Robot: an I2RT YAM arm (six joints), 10 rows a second.
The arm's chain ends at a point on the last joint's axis. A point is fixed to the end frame.
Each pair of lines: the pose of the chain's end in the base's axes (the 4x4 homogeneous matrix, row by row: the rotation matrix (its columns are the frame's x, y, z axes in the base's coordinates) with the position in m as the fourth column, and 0 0 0 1 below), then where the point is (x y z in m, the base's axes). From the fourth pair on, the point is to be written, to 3 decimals.
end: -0.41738 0.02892 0.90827 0.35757; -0.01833 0.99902 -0.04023 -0.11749; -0.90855 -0.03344 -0.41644 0.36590; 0 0 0 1
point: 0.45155 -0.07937 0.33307
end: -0.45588 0.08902 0.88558 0.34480; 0.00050 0.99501 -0.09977 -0.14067; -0.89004 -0.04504 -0.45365 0.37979; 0 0 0 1
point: 0.43948 -0.10871 0.34266
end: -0.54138 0.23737 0.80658 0.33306; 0.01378 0.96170 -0.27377 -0.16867; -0.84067 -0.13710 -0.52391 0.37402; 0 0 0 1
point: 0.42712 -0.15521 0.32569
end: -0.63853 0.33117 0.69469 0.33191; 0.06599 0.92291 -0.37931 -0.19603; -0.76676 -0.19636 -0.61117 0.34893; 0 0 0 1
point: 0.420 -0.195 0.289
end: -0.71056 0.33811 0.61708 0.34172; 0.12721 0.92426 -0.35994 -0.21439; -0.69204 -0.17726 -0.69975 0.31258; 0 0 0 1
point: 0.423 -0.212 0.244
